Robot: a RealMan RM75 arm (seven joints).
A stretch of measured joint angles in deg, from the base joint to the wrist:
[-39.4, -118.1, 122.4, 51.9, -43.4, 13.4, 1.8]
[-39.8, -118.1, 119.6, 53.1, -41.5, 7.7, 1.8]
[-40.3, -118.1, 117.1, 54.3, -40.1, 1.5, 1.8]
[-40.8, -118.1, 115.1, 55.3, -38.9, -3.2, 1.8]
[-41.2, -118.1, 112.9, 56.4, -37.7, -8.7, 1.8]
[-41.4, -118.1, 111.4, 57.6, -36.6, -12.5, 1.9]
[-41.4, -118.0, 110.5, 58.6, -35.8, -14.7, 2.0]
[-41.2, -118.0, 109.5, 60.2, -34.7, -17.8, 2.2]
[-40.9, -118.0, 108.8, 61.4, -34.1, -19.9, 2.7]
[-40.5, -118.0, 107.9, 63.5, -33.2, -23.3, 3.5]
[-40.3, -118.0, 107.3, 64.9, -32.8, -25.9, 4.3]
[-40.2, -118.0, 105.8, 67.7, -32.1, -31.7, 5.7]
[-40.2, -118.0, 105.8, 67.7, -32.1, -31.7, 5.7]
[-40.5, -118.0, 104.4, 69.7, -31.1, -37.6, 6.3]
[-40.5, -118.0, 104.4, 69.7, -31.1, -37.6, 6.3]
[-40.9, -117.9, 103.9, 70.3, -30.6, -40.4, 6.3]
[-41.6, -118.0, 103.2, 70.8, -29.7, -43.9, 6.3]
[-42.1, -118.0, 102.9, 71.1, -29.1, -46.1, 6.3]
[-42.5, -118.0, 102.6, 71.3, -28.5, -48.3, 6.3]
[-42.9, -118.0, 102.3, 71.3, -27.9, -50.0, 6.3]
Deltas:
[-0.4, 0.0, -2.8, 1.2, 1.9, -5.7, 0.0]
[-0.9, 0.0, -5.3, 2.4, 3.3, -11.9, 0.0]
[-1.4, 0.0, -7.3, 3.4, 4.5, -16.6, 0.0]
[-1.8, 0.0, -9.5, 4.5, 5.7, -22.1, 0.0]
[-2.0, 0.0, -11.0, 5.7, 6.8, -25.9, 0.1]
[-2.0, 0.1, -11.9, 6.7, 7.6, -28.1, 0.2]
[-1.8, 0.1, -12.9, 8.3, 8.7, -31.2, 0.4]
[-1.5, 0.1, -13.6, 9.5, 9.3, -33.3, 0.9]
[-1.1, 0.1, -14.5, 11.6, 10.2, -36.7, 1.7]
[-0.9, 0.1, -15.1, 13.0, 10.6, -39.3, 2.5]
[-0.8, 0.1, -16.6, 15.8, 11.3, -45.1, 3.9]
[-0.8, 0.1, -16.6, 15.8, 11.3, -45.1, 3.9]
[-1.1, 0.1, -18.0, 17.8, 12.3, -51.0, 4.5]
[-1.1, 0.1, -18.0, 17.8, 12.3, -51.0, 4.5]
[-1.5, 0.2, -18.5, 18.4, 12.8, -53.8, 4.5]
[-2.2, 0.1, -19.2, 18.9, 13.7, -57.3, 4.5]
[-2.7, 0.1, -19.5, 19.2, 14.3, -59.5, 4.5]
[-3.1, 0.1, -19.8, 19.4, 14.9, -61.7, 4.5]
[-3.5, 0.1, -20.1, 19.4, 15.5, -63.4, 4.5]

